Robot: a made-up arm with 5 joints.
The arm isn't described. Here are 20 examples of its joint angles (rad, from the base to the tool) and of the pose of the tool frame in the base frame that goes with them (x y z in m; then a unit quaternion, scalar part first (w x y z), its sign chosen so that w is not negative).
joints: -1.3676 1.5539 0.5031 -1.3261 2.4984
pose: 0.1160 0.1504 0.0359 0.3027 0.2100 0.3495 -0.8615
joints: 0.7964 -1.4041 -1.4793 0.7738 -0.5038
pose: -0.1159 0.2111 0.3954 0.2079 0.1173 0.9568 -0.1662
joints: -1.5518 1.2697 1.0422 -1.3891 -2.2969
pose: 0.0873 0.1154 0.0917 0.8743 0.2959 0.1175 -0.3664
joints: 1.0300 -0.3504 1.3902 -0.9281 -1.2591
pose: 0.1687 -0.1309 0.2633 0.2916 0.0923 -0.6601 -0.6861
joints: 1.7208 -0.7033 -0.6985 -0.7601 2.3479
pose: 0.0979 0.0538 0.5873 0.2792 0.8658 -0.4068 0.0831
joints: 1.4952 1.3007 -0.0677 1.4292 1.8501
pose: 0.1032 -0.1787 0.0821 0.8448 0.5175 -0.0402 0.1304
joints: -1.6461 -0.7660 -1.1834 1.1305 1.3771
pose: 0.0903 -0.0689 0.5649 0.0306 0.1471 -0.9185 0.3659
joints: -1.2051 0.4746 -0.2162 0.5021 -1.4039
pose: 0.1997 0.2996 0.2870 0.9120 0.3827 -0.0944 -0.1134
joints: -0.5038 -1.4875 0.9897 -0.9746 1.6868
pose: 0.1048 0.0122 0.4370 0.0236 -0.5366 -0.8424 0.0432
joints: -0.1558 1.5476 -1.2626 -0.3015 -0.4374
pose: 0.4663 0.0618 0.1795 0.6917 0.2249 -0.6765 -0.1153
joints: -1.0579 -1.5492 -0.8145 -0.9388 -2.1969
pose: -0.0584 -0.2543 0.3821 0.6313 -0.6459 -0.0524 -0.4262
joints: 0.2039 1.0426 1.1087 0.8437 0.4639
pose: 0.1189 -0.0042 0.1511 0.7528 0.1991 0.6224 0.0798
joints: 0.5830 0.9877 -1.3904 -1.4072 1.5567
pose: 0.3332 -0.1594 0.4243 0.1067 0.8590 0.4979 0.0532
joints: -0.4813 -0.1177 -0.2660 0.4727 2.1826
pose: 0.3048 0.1161 0.4562 0.1920 -0.4964 -0.4573 0.7125
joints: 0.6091 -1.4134 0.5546 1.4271 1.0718
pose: 0.1172 -0.0180 0.3947 0.8583 -0.3501 -0.3292 0.1803
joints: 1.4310 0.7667 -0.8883 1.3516 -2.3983
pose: 0.1351 -0.3228 0.2958 0.3547 -0.0825 0.1482 0.9195
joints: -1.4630 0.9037 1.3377 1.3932 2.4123
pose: 0.0872 0.0198 0.2165 0.1724 -0.3736 -0.7727 -0.4834
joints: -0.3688 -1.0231 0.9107 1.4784 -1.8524
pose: 0.1652 0.0325 0.3194 0.7168 0.0927 -0.0432 -0.6897
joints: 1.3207 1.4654 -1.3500 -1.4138 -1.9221
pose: 0.1751 -0.3341 0.2755 0.0102 -0.3164 0.9389 0.1354
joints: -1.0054 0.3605 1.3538 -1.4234 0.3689
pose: 0.1686 0.1322 0.2033 0.6323 0.2006 -0.5625 0.4936
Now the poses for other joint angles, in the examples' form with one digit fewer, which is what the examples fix.
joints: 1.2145 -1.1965 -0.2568 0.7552 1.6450
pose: 0.076 0.036 0.529 0.415 -0.894 -0.149 0.080
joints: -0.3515 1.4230 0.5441 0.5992 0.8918
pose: 0.154 0.027 0.058 0.727 0.116 0.463 0.494
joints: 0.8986 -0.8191 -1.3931 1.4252 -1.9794
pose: 0.022 0.086 0.538 0.041 0.495 -0.781 -0.380
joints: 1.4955 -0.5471 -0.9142 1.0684 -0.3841
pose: 0.093 -0.049 0.570 0.317 -0.421 -0.717 -0.456
